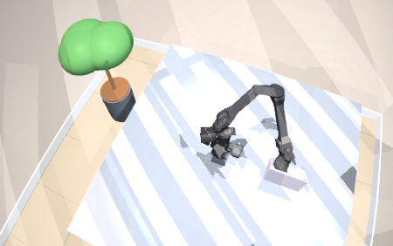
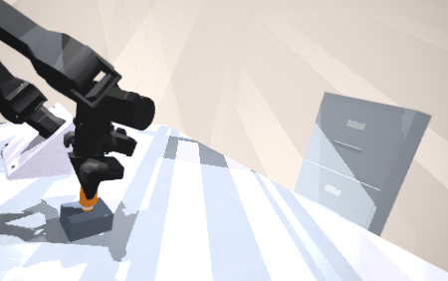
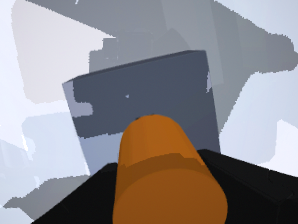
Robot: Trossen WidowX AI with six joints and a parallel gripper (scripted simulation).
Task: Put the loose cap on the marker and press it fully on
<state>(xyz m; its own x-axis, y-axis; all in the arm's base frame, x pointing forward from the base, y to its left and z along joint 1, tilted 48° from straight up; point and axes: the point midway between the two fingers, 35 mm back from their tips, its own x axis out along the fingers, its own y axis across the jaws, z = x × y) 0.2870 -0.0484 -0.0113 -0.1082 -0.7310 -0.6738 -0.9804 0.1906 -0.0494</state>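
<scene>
My gripper tip is 1 cm below the orange cap.
</scene>
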